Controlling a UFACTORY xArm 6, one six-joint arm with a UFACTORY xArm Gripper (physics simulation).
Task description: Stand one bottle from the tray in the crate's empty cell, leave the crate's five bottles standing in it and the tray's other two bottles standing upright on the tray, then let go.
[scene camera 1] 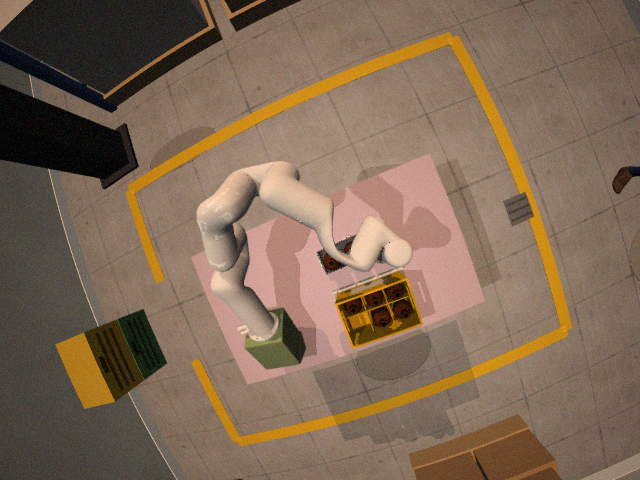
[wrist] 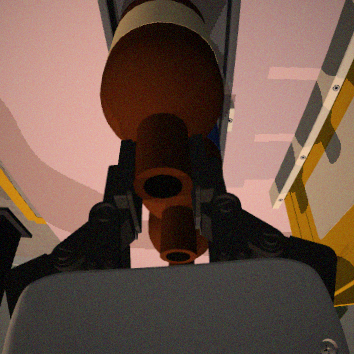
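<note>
The yellow crate holds five brown bottles; its cell at the lower left in the scene view is empty. The dark tray lies beside it, partly under the arm. One tray bottle stands at its left end in the scene view, and part of another shows beside it. In the wrist view my gripper is shut on the neck of the nearest brown bottle, a finger on each side. Behind it another bottle shows in part. The arm hides the gripper in the scene view.
A pale rail runs along the crate's side facing the tray. The pink mat lies under tray and crate. The arm stands on a green block left of the crate. Yellow tape surrounds the area.
</note>
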